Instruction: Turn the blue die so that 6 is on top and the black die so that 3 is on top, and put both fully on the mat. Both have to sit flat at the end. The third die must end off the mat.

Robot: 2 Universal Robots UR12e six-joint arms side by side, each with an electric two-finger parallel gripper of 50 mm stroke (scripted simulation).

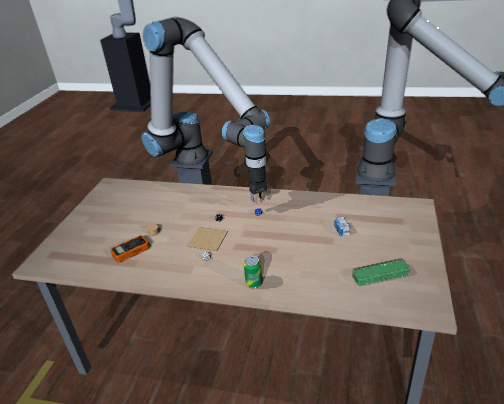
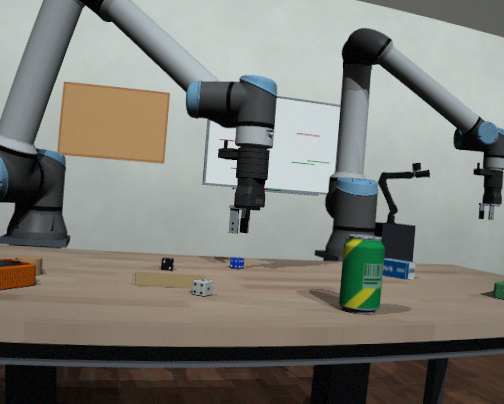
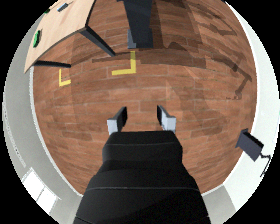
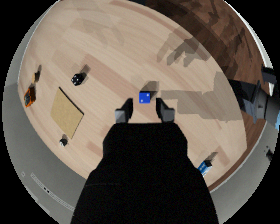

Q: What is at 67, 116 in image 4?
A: A tan mat.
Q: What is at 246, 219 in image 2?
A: My right gripper.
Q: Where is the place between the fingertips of my left gripper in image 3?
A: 142, 112
